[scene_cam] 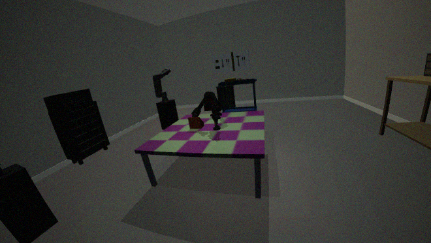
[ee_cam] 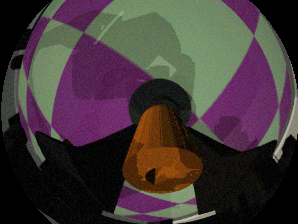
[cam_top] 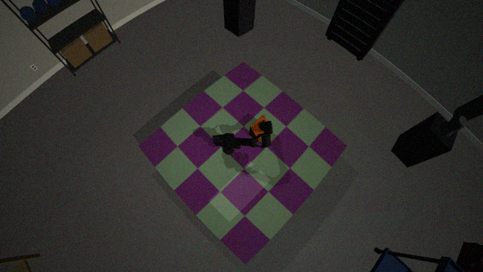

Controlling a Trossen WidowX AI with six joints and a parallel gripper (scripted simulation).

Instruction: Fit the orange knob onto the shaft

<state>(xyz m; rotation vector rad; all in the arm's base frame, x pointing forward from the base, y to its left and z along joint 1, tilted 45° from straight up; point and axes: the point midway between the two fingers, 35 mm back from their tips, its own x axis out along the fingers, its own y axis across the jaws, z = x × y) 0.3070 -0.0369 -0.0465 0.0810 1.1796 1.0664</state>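
My gripper tip is now 2 cm below the orange knob. From my gripper tip the other things lie so: pedestal: 4 cm below.
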